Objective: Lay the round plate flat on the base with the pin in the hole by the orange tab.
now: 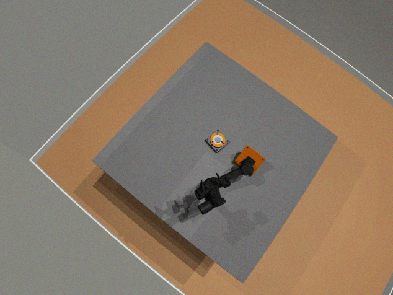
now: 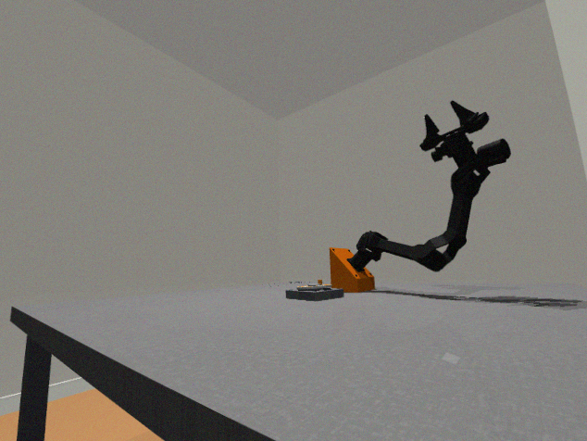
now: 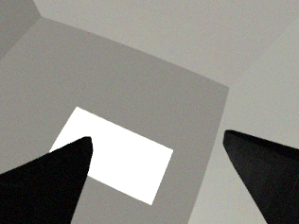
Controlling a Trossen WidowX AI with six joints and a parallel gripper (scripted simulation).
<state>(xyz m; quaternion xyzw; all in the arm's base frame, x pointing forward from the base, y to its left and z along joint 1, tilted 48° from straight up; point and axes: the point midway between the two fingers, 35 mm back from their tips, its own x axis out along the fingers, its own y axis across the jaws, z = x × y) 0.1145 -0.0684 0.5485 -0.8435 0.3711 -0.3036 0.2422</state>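
Right now my gripper tip is 90 mm short of the round plate, 380 mm to the left of it and 500 mm above it. Also, from my gripper tip: base: 110 mm ahead, 370 mm to the right, 510 mm below.
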